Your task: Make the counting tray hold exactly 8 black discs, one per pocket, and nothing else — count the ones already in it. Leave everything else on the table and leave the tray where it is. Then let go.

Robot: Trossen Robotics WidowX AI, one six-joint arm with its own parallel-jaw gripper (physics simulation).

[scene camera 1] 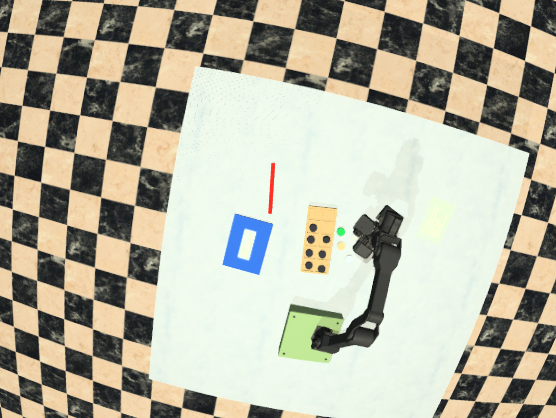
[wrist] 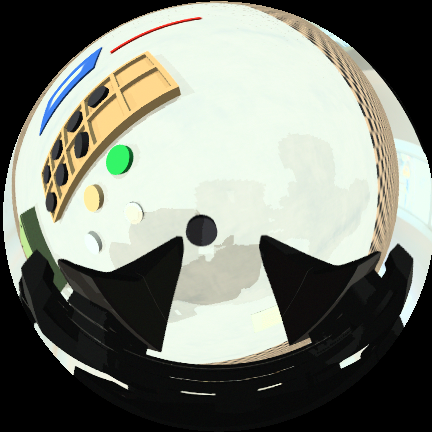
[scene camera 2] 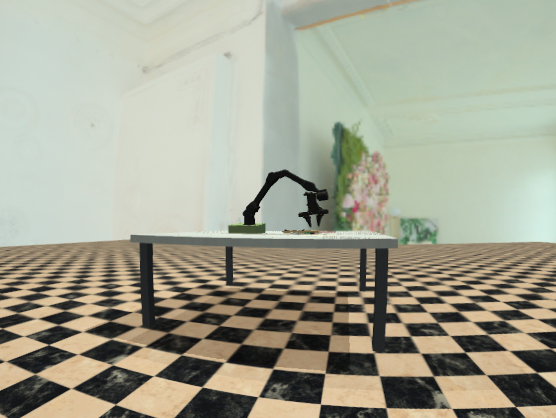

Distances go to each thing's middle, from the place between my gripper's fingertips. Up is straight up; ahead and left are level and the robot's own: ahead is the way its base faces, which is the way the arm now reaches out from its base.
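Scene:
Tan counting tray (scene camera 1: 324, 217): my hand is 30 mm above it, 140 mm to the right of it and 130 mm past it.

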